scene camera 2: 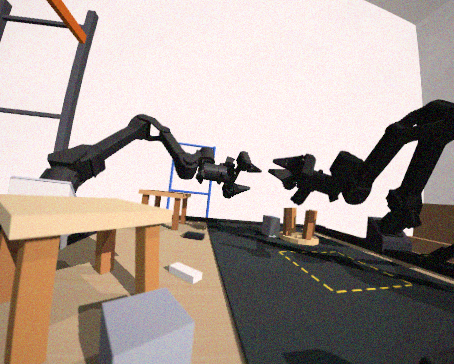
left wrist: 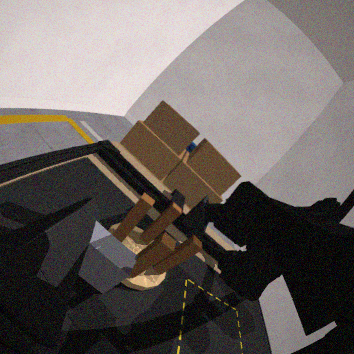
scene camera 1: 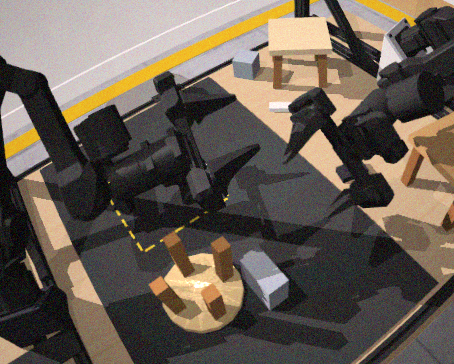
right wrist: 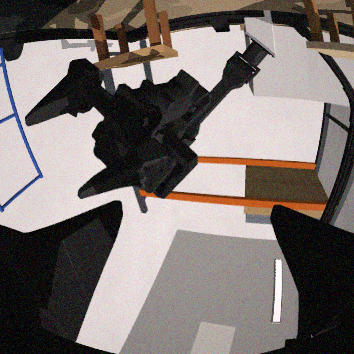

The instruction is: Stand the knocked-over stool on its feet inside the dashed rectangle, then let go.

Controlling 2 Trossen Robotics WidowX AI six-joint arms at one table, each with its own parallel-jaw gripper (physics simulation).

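Places are measured from the left arm's base along level axes (x right, y ahead, z up), in metres.
Pixels of known places: left gripper, fingertip midpoint: [scene camera 2: 255, 180] [left wrist: 178, 205] [scene camera 1: 305, 191] [right wrist: 46, 153]; right gripper, fingertip midpoint: [scene camera 2: 270, 165] [left wrist: 323, 270] [scene camera 1: 247, 120] [right wrist: 199, 211]; left arm's base, link origin: [scene camera 2: 50, 194] [scene camera 1: 407, 43] [right wrist: 260, 45]; right arm's base, link origin: [scene camera 2: 388, 228] [left wrist: 205, 212] [scene camera 1: 20, 304].
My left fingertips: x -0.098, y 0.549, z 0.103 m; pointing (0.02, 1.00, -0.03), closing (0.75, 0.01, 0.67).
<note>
Ahead of a thing's pixels: the offset from my left fingertips to its top centre. "spot": to the spot under its first point.
The stool lies upside down, its round pale seat [scene camera 1: 197, 295] [scene camera 2: 300, 241] [left wrist: 145, 281] on the dark mat and its brown legs pointing up. It lies outside the dashed yellow rectangle {spot: dx +0.222, dy +0.160, dz -0.198 m} [scene camera 1: 144, 250] [scene camera 2: 336, 291] [left wrist: 187, 281], near one corner. My left gripper [scene camera 1: 309, 183] [scene camera 2: 254, 179] [left wrist: 178, 205] [right wrist: 46, 153] is open and empty, high above the table. My right gripper [scene camera 1: 247, 122] [scene camera 2: 272, 165] [right wrist: 199, 211] is open and empty, high up, its fingers pointing towards the left arm. In scene camera 1 the right arm hides part of the rectangle.
A grey block {dx +0.015, dy +0.075, dz -0.129 m} [scene camera 1: 265, 282] [scene camera 2: 271, 226] [left wrist: 106, 260] stands close beside the stool. A square-topped stool {dx +0.309, dy -0.407, dz -0.088 m} [scene camera 1: 300, 37] [scene camera 2: 85, 212], a second wooden stool {dx -0.137, dy -0.297, dz -0.078 m} [scene camera 1: 411, 165] [scene camera 2: 165, 194], a blue-grey block {dx +0.411, dy -0.330, dz -0.152 m} [scene camera 1: 246, 65] [scene camera 2: 145, 325], a white bar {dx +0.259, dy -0.275, dz -0.192 m} [scene camera 1: 279, 106] [scene camera 2: 185, 272] and a black block {dx +0.037, dy -0.214, dz -0.189 m} [scene camera 2: 192, 235] are beside the mat.
</note>
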